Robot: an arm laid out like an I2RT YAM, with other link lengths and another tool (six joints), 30 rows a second.
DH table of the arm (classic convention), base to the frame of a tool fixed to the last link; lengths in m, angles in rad. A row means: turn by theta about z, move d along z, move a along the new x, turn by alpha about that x. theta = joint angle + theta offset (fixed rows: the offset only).
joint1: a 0.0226, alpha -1.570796, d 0.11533, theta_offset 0
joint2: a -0.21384, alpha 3.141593, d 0, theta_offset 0
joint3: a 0.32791, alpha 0, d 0, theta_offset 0.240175
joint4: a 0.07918, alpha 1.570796, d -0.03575, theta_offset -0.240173
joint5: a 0, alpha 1.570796, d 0.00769, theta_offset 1.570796
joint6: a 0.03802, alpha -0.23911, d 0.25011, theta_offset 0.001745
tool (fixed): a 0, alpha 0, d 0.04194, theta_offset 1.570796
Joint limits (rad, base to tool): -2.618..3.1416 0..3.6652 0..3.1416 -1.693..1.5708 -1.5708..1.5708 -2.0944..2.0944
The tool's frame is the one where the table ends.
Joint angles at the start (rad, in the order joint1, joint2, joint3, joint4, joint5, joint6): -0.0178 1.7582 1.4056 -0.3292 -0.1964 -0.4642
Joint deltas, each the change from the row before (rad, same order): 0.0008 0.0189 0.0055 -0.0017 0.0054 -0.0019; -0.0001 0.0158 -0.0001 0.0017 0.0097 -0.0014; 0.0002 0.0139 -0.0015 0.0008 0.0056 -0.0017; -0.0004 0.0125 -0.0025 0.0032 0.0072 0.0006
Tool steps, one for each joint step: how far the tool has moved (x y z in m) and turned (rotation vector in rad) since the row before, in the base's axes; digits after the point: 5 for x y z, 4 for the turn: -0.00007 -0.00102 -0.00950 -0.0046 0.0148 -0.0022; -0.00070 -0.00289 -0.00998 -0.0071 0.0141 -0.0066; -0.00136 -0.00147 -0.00977 -0.0047 0.0144 -0.0029; -0.00111 -0.00237 -0.00884 -0.0042 0.0120 -0.0062
